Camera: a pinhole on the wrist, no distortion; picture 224 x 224 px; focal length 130.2 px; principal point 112.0 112.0 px. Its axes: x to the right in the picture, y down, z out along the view. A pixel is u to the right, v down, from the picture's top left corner.
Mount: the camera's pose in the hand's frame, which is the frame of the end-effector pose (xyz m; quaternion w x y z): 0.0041 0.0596 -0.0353 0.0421 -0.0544 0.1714 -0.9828
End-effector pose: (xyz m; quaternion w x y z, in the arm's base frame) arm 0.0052 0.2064 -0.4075 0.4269 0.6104 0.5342 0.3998
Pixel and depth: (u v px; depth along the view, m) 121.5 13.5 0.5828
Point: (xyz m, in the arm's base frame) 0.7184 0.1305 -0.3564
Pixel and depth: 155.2 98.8 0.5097
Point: 0.4175 0.0627 -0.6352
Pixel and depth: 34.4 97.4 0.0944
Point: 0.0751 0.2689 -0.3799
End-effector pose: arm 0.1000 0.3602 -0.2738 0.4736 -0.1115 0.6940 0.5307
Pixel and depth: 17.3 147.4 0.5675
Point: 0.2116 0.7766 -0.7967
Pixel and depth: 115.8 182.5 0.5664
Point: 0.5455 0.5441 -0.5919
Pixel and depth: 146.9 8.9 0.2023
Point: 0.1436 0.5843 -0.1574
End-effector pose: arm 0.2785 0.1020 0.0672 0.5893 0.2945 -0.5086 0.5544
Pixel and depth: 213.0 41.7 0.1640
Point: 0.1773 -0.0660 0.0007
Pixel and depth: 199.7 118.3 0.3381
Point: 0.3082 -0.2508 0.0125
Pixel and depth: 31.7 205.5 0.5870
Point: 0.5967 -0.1459 0.7051
